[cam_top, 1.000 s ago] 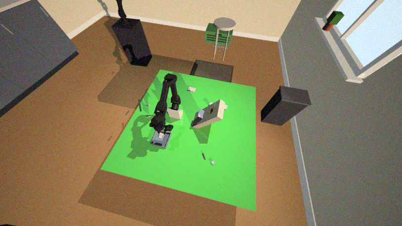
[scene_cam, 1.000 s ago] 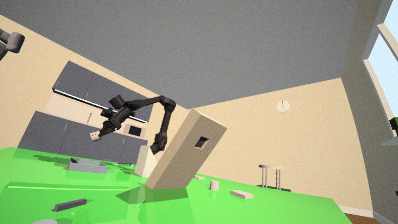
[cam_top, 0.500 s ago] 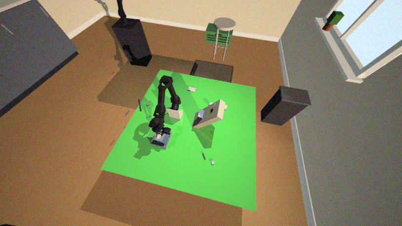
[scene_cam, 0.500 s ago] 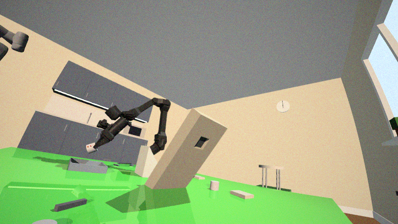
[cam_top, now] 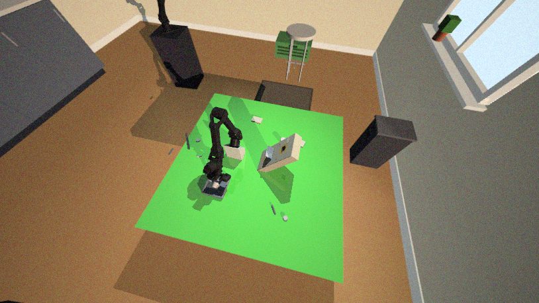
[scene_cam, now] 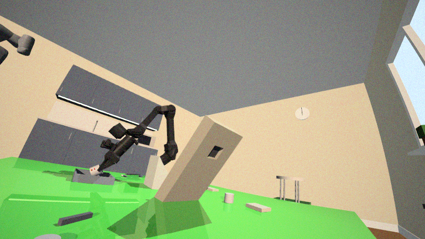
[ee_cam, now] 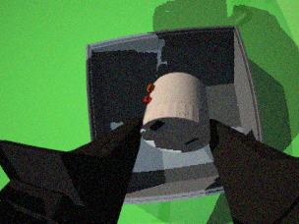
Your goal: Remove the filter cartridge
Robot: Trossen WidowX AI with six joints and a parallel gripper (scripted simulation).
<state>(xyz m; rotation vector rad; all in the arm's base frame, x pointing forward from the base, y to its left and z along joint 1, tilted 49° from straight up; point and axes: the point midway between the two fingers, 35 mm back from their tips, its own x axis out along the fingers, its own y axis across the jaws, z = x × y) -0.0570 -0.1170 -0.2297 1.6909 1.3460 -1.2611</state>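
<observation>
My gripper tip is now right at the grey round filter cartridge. Round my gripper tip: beige service panel (400 mm ahead, 240 mm to the left, 110 mm above); then grey tray (10 mm to the right, 40 mm below).
</observation>
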